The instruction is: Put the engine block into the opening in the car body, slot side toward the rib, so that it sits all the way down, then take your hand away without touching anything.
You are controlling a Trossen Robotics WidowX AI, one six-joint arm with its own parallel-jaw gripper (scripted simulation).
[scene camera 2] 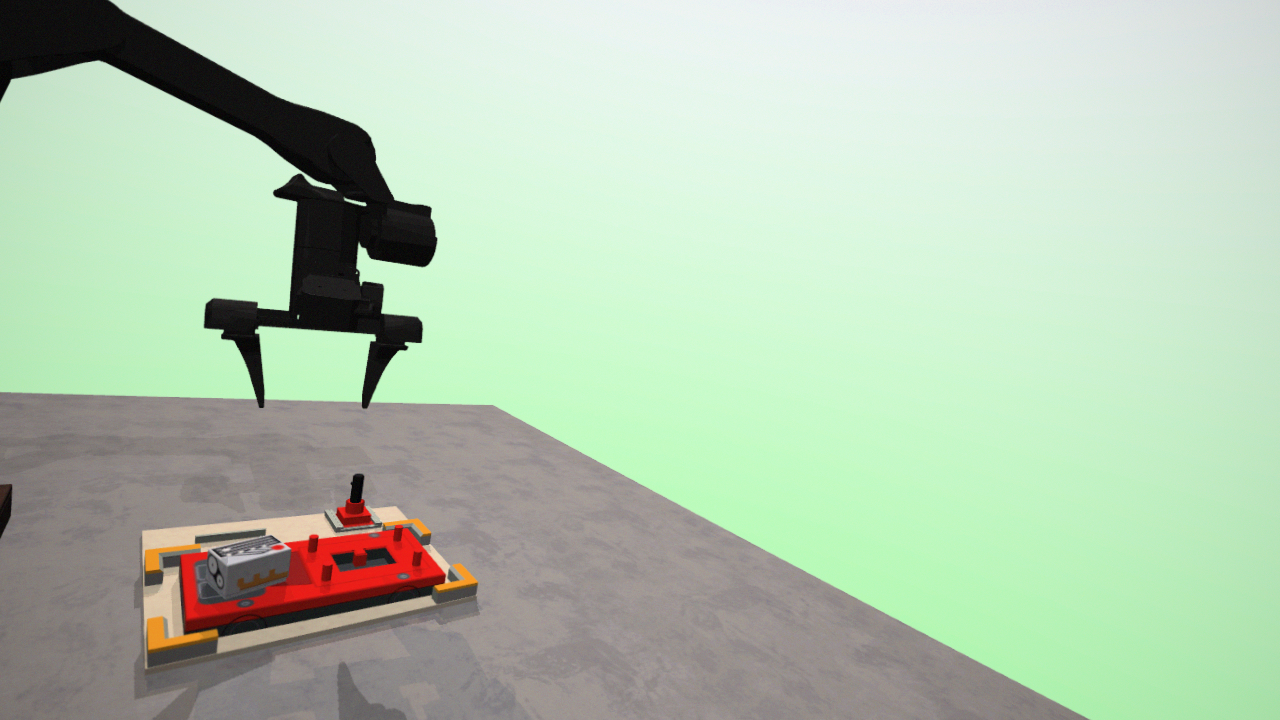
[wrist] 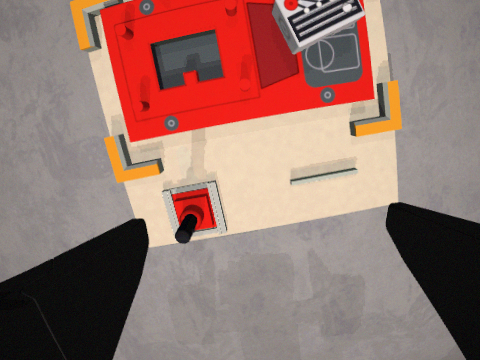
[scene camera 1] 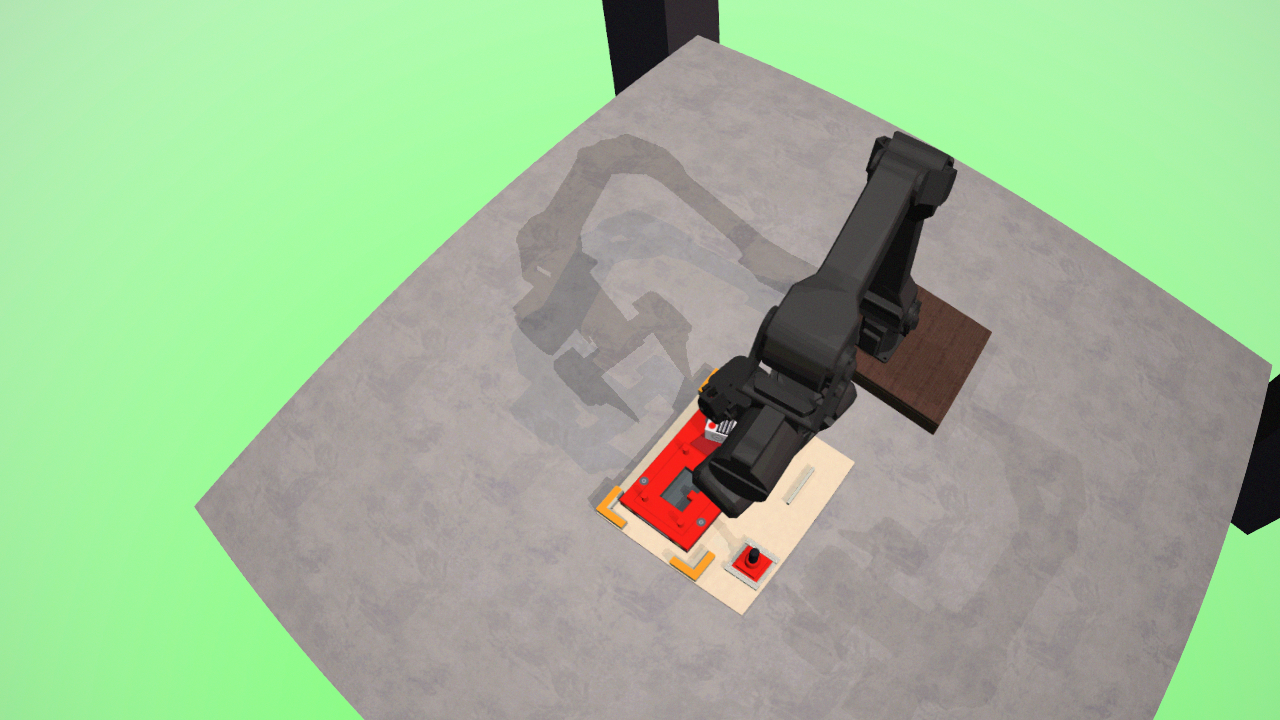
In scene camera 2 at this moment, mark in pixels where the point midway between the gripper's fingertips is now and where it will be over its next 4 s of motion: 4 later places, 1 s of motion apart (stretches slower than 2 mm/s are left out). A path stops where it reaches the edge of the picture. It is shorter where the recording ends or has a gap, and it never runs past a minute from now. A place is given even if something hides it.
My gripper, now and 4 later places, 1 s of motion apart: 315, 407; 274, 464; 256, 525; 252, 558; 271, 501
